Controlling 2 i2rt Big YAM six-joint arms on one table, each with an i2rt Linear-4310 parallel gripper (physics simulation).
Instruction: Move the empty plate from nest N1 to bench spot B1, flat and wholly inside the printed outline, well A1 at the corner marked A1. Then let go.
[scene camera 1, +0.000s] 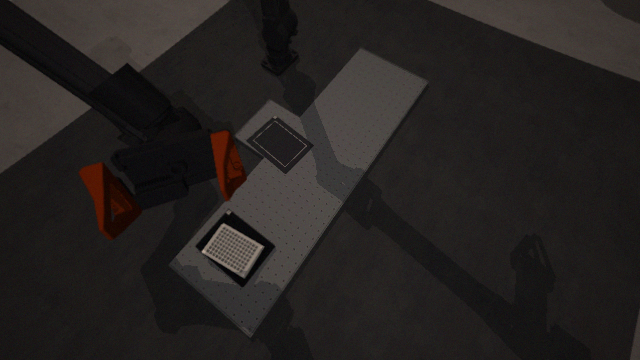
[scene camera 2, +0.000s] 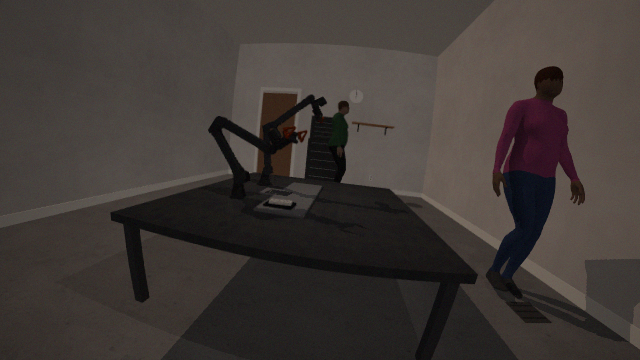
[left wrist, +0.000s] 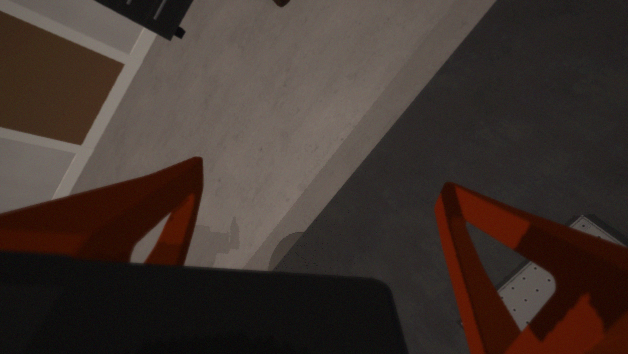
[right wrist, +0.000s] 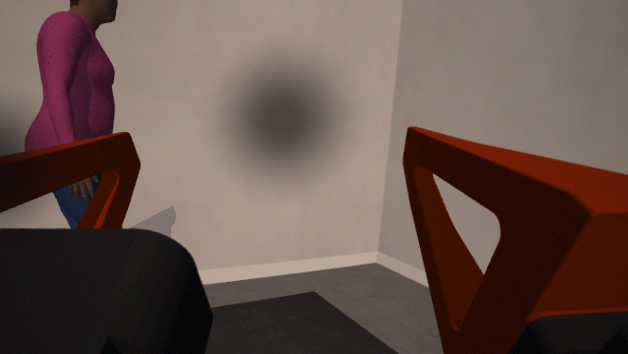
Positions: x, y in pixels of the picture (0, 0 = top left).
Scene:
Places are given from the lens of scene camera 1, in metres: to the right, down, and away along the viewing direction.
my right gripper (scene camera 1: 169, 214): -0.14, 0.03, 0.22
white well plate (scene camera 1: 232, 249): -0.22, 0.17, 0.61

